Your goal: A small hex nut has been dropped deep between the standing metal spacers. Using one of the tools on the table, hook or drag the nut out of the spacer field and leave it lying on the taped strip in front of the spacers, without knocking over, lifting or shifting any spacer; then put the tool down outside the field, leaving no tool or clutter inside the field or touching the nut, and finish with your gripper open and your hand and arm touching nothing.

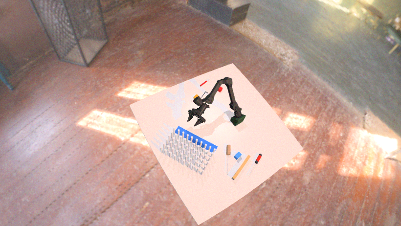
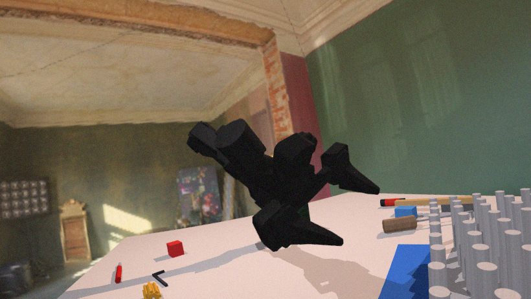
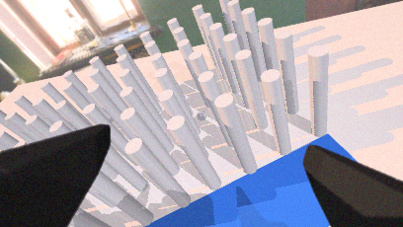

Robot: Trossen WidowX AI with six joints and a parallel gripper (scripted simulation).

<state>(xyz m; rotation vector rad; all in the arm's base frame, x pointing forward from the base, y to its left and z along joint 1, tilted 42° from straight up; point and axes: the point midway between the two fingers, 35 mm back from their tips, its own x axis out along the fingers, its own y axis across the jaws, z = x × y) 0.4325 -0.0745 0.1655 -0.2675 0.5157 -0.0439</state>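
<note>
Right now my gripper tip is 20 cm past the blue block, 44 cm to the right of it and 14 cm above it. Also, from my gripper tip: yellow piece (28 cm behind, 27 cm to the right, 14 cm below); allen key (40 cm behind, 26 cm to the right, 16 cm below); blue taped strip (9 cm to the left, 16 cm below).
</note>
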